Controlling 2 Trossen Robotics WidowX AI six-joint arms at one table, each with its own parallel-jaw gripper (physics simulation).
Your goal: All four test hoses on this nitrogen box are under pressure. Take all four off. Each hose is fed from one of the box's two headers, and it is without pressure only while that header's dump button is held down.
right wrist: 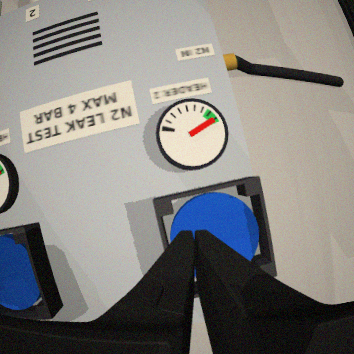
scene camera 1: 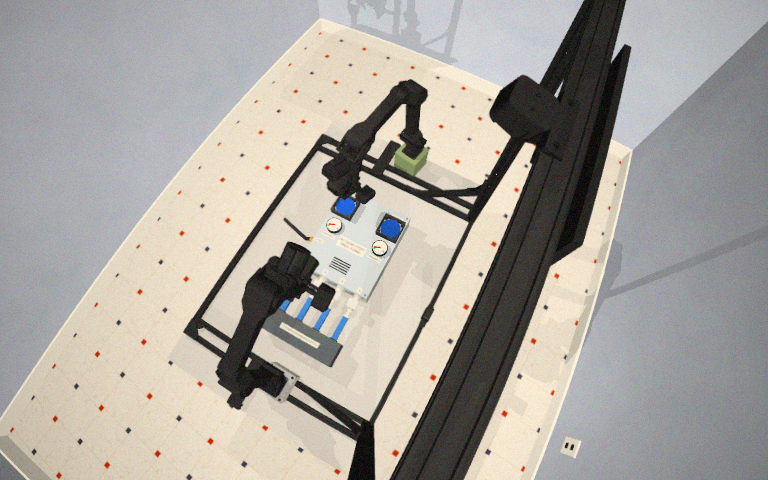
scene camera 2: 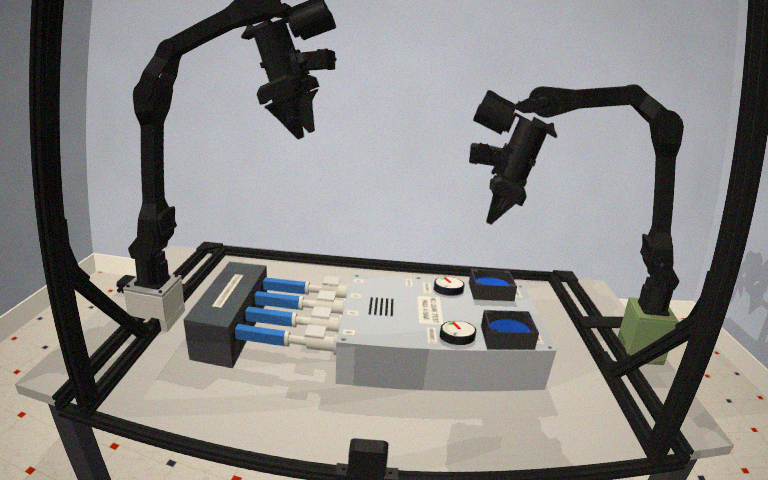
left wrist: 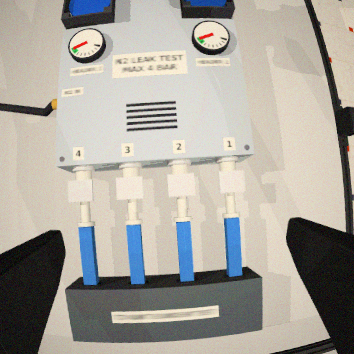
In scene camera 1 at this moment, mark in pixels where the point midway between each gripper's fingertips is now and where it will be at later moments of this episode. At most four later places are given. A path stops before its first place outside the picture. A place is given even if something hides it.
The left gripper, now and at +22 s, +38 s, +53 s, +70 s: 310, 280; 319, 286; 317, 290; 296, 317; 305, 311
The right gripper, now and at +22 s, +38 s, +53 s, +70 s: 344, 199; 340, 211; 339, 212; 338, 209; 337, 213
